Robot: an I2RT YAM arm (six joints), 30 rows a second.
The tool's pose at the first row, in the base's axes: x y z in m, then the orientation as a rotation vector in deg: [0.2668 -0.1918 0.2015 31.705 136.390 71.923]
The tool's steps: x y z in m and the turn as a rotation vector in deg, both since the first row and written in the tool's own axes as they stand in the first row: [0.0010 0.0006 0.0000 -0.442 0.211 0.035]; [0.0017 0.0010 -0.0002 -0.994 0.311 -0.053]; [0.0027 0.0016 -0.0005 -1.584 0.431 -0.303]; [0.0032 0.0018 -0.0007 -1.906 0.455 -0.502]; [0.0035 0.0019 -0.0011 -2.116 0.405 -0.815]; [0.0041 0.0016 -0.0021 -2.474 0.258 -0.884]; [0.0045 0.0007 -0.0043 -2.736 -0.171 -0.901]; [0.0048 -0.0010 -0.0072 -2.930 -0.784 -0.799]
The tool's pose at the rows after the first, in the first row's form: [0.2661 -0.1910 0.2018 31.509 136.229 72.553]; [0.2654 -0.1905 0.2022 31.179 135.889 73.190]; [0.2645 -0.1899 0.2027 30.625 135.532 73.809]; [0.2640 -0.1897 0.2029 30.264 135.302 74.095]; [0.2636 -0.1898 0.2031 29.833 135.095 74.164]; [0.2625 -0.1903 0.2033 29.712 134.699 74.447]; [0.2609 -0.1921 0.2036 29.828 134.150 74.483]; [0.2589 -0.1948 0.2037 30.205 133.507 74.390]
